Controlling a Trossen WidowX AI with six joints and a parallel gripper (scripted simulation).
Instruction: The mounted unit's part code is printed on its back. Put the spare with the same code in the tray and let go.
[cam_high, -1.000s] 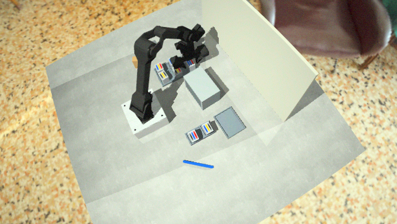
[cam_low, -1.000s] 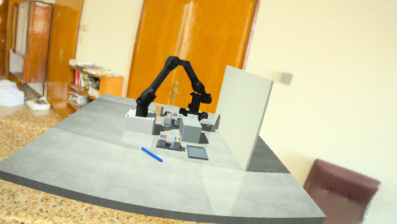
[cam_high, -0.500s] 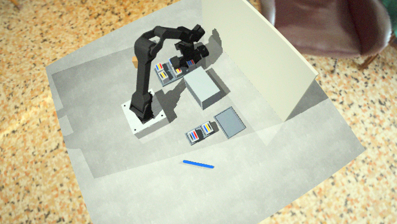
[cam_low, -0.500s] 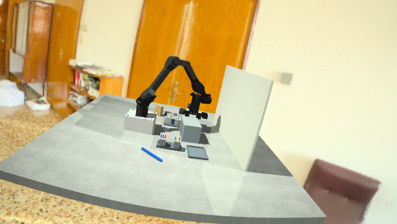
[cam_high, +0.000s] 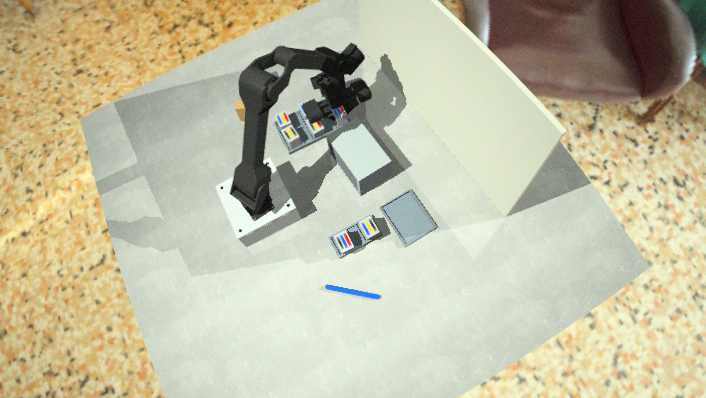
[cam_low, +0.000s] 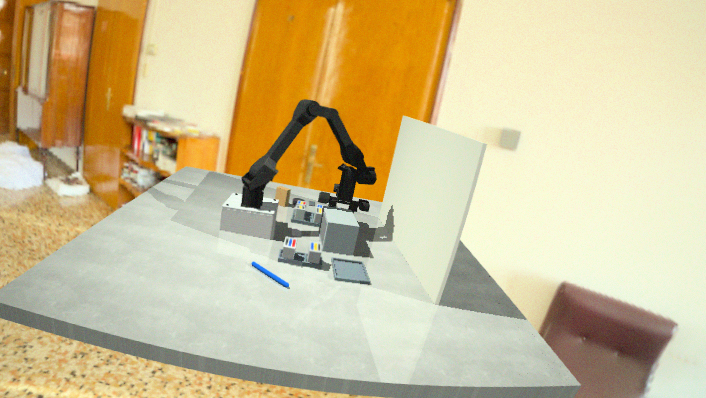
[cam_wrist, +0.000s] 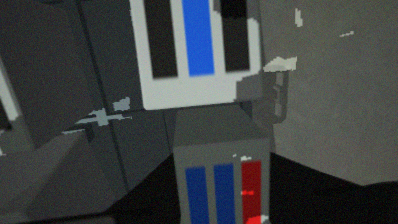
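My gripper tip is 360 mm to the left of the grey tray, 20 mm past it and 10 mm above it. From my gripper tip the other things lie so: tall wall panel (210 mm ahead, 210 mm above, 160 mm to the right); then mounted unit (150 mm to the right, 40 mm behind, 30 mm above); then dark disc (210 mm to the left, 140 mm behind, 10 mm below).
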